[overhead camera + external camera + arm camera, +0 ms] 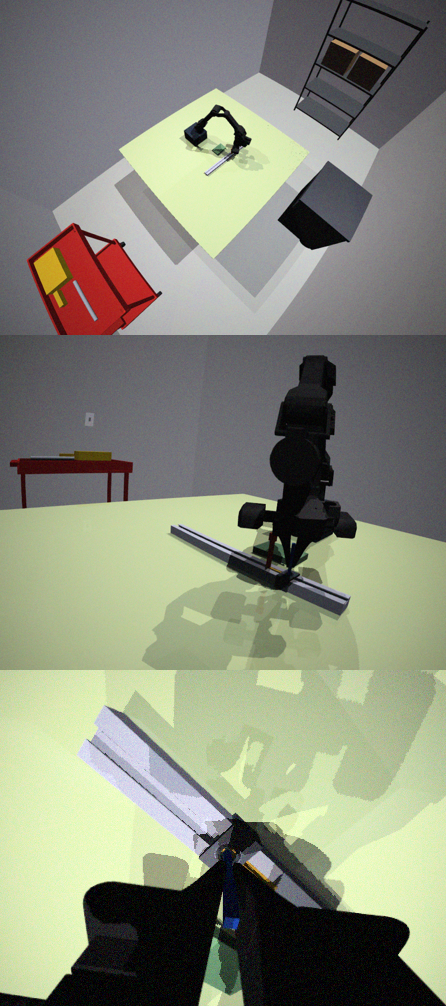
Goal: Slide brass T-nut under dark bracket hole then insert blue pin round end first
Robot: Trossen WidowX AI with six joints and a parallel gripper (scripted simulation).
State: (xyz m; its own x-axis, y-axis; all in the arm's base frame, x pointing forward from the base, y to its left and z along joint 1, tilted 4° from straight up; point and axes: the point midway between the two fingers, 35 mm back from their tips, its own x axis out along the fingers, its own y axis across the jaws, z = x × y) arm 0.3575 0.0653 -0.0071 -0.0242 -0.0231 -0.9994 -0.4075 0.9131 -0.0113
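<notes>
My gripper tip is now right at the blue pin. Round my gripper tip: green tray (140 mm behind, 50 mm to the right, 30 mm below); then brass T-nut (20 mm to the right, 10 mm above).
</notes>
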